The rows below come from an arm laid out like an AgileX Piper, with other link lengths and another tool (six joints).
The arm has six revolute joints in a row. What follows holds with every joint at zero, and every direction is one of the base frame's. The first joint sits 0.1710 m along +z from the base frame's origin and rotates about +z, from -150.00 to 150.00 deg. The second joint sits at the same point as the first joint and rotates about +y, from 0.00 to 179.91 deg. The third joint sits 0.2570 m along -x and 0.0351 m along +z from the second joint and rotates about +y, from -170.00 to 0.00 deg. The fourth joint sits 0.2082 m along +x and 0.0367 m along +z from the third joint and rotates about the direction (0.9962, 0, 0.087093), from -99.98 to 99.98 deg. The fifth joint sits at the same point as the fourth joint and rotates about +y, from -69.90 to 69.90 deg. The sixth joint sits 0.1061 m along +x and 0.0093 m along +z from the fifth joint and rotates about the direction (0.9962, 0, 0.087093), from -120.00 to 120.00 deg. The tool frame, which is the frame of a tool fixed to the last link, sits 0.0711 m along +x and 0.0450 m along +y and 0.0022 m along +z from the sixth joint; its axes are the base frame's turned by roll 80.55, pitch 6.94 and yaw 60.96 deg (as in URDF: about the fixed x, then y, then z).
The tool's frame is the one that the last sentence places.
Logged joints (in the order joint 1, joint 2, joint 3, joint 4, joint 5, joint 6), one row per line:
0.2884, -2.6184, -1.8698, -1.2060, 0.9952, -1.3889
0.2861, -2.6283, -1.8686, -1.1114, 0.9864, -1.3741
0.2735, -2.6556, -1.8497, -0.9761, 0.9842, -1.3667
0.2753, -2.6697, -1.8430, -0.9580, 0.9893, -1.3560
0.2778, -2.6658, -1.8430, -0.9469, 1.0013, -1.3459
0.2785, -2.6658, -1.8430, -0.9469, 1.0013, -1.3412
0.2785, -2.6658, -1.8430, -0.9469, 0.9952, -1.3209
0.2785, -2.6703, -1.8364, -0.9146, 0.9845, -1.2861
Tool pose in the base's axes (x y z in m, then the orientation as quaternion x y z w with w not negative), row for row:
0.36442, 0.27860, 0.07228, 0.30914, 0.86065, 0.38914, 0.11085
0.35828, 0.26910, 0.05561, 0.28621, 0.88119, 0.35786, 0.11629
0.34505, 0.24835, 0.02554, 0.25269, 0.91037, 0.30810, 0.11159
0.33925, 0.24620, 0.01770, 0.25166, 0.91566, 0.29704, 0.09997
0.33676, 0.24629, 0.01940, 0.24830, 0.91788, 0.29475, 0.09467
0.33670, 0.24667, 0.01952, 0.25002, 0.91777, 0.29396, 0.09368
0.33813, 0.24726, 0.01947, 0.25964, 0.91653, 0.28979, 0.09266
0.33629, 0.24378, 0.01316, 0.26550, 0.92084, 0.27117, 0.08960
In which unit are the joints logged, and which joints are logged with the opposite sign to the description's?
The joints are logged in radians. Opposite sign: joint 2, joint 4.
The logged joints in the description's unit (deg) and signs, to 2 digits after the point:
16.52, 150.02, -107.13, 69.10, 57.02, -79.58
16.39, 150.59, -107.06, 63.68, 56.52, -78.73
15.67, 152.15, -105.98, 55.93, 56.39, -78.31
15.77, 152.96, -105.60, 54.89, 56.68, -77.69
15.92, 152.74, -105.60, 54.25, 57.37, -77.11
15.96, 152.74, -105.60, 54.25, 57.37, -76.85
15.96, 152.74, -105.60, 54.25, 57.02, -75.68
15.96, 153.00, -105.22, 52.40, 56.41, -73.69

